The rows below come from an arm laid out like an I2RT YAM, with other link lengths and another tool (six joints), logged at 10 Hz.
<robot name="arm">
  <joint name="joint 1" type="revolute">
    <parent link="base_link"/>
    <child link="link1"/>
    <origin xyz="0 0 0.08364"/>
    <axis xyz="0 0 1"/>
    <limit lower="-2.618" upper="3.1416"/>
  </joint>
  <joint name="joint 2" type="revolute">
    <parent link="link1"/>
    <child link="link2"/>
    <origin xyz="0.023 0.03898 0.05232" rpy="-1.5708 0 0"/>
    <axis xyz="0 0 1"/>
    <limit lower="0" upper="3.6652"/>
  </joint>
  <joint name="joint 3" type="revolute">
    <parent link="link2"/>
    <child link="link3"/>
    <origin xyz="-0.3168 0 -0.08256" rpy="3.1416 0 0"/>
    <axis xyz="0 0 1"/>
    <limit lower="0" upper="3.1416"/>
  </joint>
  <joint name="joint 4" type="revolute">
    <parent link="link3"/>
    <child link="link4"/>
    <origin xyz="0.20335 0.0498 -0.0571"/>
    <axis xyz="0 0 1"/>
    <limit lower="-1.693" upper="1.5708"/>
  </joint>
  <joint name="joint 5" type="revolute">
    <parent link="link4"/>
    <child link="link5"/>
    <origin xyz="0.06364 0.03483 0.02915" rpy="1.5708 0 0"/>
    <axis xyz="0 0 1"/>
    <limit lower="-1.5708" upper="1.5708"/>
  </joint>
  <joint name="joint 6" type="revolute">
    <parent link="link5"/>
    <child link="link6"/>
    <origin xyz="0.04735 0 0.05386" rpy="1.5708 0 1.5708"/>
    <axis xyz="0 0 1"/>
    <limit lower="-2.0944" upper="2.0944"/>
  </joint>
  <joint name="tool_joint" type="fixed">
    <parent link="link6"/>
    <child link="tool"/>
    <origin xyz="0.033 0.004 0.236" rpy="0 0.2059 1.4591"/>
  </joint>
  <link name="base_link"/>
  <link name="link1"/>
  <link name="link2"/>
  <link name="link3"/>
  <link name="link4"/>
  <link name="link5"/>
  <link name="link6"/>
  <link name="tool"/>
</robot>
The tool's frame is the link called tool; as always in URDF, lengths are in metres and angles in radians.
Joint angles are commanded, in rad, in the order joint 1, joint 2, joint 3, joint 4, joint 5, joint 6. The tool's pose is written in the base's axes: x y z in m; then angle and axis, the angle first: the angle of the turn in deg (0 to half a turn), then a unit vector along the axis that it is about. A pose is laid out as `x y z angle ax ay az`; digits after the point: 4 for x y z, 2 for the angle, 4 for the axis.
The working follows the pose.
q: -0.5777, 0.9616, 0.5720, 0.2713, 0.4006, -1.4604
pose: 0.2370 -0.3134 0.3399 167.92 -0.1669 0.7257 -0.6675
Where each joint sits with the arm in this pose, in the base's axes (m; each line is computed from the numbers above, not from the rounded line before):
joint 1: 0.0000 0.0000 0.0836
joint 2: 0.0406 0.0201 0.1360
joint 3: -0.1564 0.0499 0.3958
joint 4: 0.0482 -0.0153 0.3646
joint 5: 0.0887 -0.0765 0.3917
joint 6: 0.1095 -0.1121 0.3330
the tool: 0.2370 -0.3134 0.3399

